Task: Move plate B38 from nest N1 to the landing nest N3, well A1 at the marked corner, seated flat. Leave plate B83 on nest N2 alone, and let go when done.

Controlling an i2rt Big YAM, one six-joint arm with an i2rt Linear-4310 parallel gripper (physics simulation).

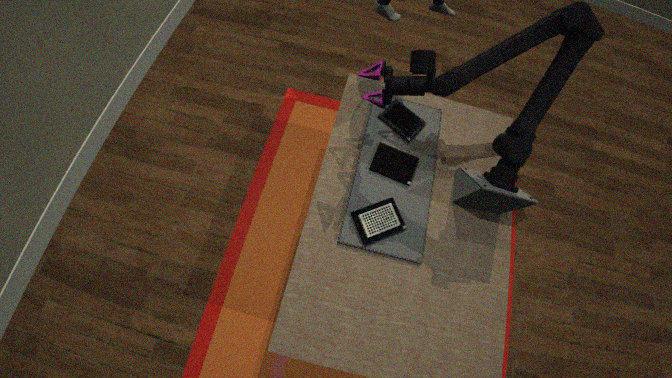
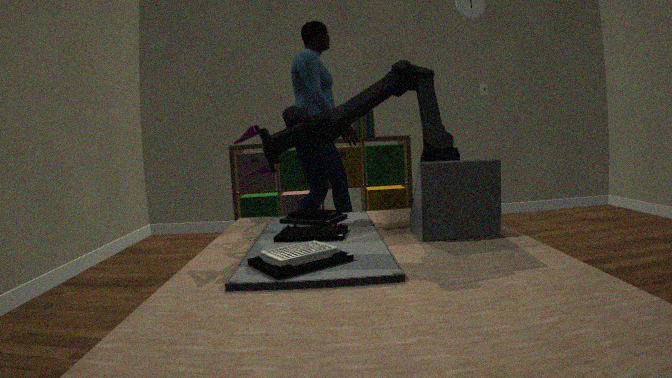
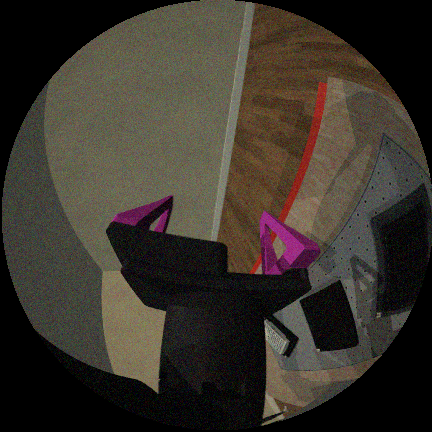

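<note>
A white well plate (image 1: 380, 220) (image 2: 299, 252) (image 3: 276, 336) sits in a black nest (image 1: 366, 241) (image 2: 285, 272) at the near end of the grey board. The middle nest (image 1: 394, 164) (image 2: 311, 233) (image 3: 330, 317) is black; no plate can be made out in it. The far nest (image 1: 402, 120) (image 2: 314, 217) (image 3: 402, 250) looks black and raised, seemingly with a dark plate on it. Plate and nest labels are not readable. My gripper (image 1: 361, 86) (image 2: 240, 159) (image 3: 218, 207) is open and empty, high above the board's far end, its magenta fingers pointing sideways, clear of the nests.
The grey board (image 1: 415, 225) (image 2: 370, 265) (image 3: 380, 175) lies on the wooden table (image 1: 390, 305) (image 2: 350, 330). The arm stands on a grey block (image 1: 492, 200) (image 2: 461, 200) beside the board. A person (image 2: 311, 82) stands behind the arm, near a shelf unit with coloured boxes.
</note>
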